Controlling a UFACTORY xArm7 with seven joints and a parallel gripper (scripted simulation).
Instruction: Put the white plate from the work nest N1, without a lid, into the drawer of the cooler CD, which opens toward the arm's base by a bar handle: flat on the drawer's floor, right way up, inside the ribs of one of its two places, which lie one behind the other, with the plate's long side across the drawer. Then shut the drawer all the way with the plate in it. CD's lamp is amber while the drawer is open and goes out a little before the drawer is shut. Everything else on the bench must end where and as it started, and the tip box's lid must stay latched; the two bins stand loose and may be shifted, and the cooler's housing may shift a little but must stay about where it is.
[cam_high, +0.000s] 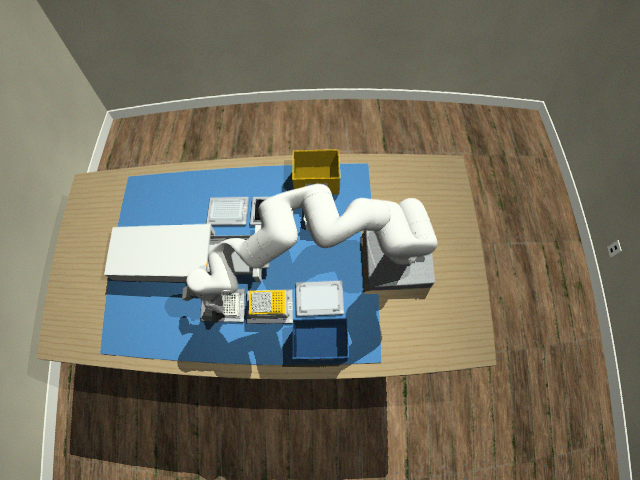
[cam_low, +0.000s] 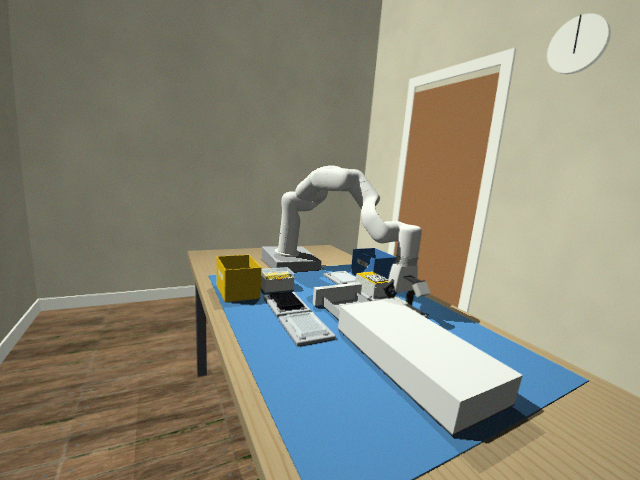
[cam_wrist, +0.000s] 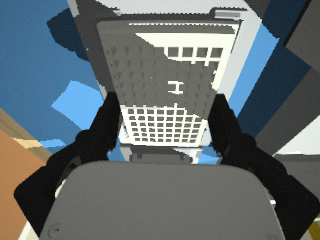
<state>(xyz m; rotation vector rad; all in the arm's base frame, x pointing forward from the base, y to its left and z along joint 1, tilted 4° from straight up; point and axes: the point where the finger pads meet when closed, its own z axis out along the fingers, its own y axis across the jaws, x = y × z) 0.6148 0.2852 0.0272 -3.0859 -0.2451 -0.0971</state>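
Now: hand 3 cm above the grey nest. Round my hand: white plate: 1 cm below; then yellow tip box: 18 cm behind, 3 cm to the right, 2 cm above; then drawer: 19 cm to the right, 1 cm below.
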